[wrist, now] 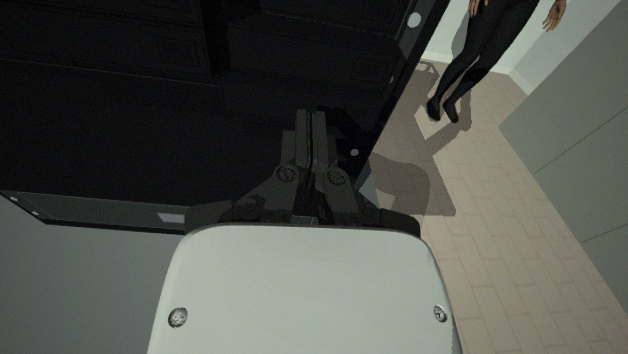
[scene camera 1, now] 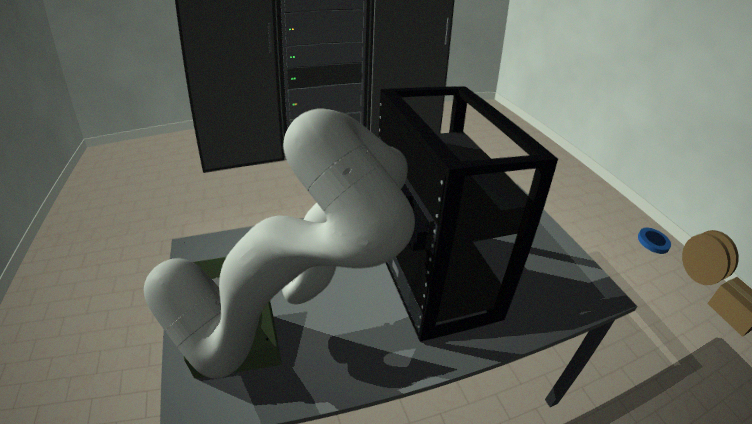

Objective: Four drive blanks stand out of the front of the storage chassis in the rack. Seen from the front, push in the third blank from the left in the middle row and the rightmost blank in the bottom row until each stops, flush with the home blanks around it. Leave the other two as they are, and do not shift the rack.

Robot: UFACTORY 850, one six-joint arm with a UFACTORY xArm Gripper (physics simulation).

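The black rack [scene camera 1: 503, 165] [wrist: 406, 50] stands upright on the table, its front towards the arm. The storage chassis [wrist: 300, 47] shows very dark in the wrist view, with blanks in rows and steps in depth between them. One blank face [wrist: 105, 42] at upper left ends at a dark vertical step; a blank [wrist: 370, 67] on the right lies beyond that step. My gripper [wrist: 307, 127] is shut and empty, its tips over the lower right part of the chassis front; whether they touch it cannot be told. In the scene view the arm hides the gripper and most of the chassis front.
The table [scene camera 1: 358, 294] bears the rack and the arm's green base plate [scene camera 1: 265, 352]. Tall server cabinets [scene camera 1: 231, 79] stand behind. A person [wrist: 475, 65] stands beyond the rack's right edge in the wrist view. A blue ring [scene camera 1: 643, 244] and brown boxes [scene camera 1: 734, 305] lie at right.
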